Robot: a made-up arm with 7 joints.
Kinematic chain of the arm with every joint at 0, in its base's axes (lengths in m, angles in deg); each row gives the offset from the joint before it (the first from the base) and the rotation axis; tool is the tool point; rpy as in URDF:
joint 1: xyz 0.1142 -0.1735 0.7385 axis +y
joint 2: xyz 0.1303 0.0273 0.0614 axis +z
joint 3: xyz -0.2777 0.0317 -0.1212 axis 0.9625 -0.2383 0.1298
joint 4: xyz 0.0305 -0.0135 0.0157 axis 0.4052 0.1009 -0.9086
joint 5: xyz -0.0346 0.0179 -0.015 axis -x
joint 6: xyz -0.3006 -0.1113 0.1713 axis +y
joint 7: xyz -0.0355 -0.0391 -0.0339 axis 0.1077 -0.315 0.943
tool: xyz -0.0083 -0.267 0.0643 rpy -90 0 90
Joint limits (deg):
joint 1: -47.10..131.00
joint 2: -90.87..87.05
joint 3: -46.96..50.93
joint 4: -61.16..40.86
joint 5: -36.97..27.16
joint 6: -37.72..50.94
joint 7: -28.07..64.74
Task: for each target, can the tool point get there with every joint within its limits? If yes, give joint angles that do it. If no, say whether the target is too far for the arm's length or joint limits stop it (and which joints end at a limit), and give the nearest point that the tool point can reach.
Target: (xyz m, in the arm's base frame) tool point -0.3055 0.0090 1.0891
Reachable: yes | joints 37.89 -62.33 27.26 -30.81 12.94 -29.14 -1.45
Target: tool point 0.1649 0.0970 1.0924
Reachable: yes | joints 114.57 -64.37 42.65 3.76 16.76 25.28 55.59
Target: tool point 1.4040 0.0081 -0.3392
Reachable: no: too far | nearest point 0.6903 -0.2519 0.2571 | short by 0.966 m
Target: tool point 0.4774 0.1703 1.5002
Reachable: no: joint limits stop it (at a limit: joint 1, joint 4, joint 5, joint 7) | nearest point 0.4235 0.1329 1.3993 | short by 0.120 m
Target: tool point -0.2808 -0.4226 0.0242
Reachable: no: joint limits stop it (at a limit: joint 2, joint 5, joint 7) | nearest point -0.2556 -0.4200 0.0698 | short by 0.052 m
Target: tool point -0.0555 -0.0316 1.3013
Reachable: yes | joints 82.88 -51.21 40.30 -11.11 13.78 16.33 1.90
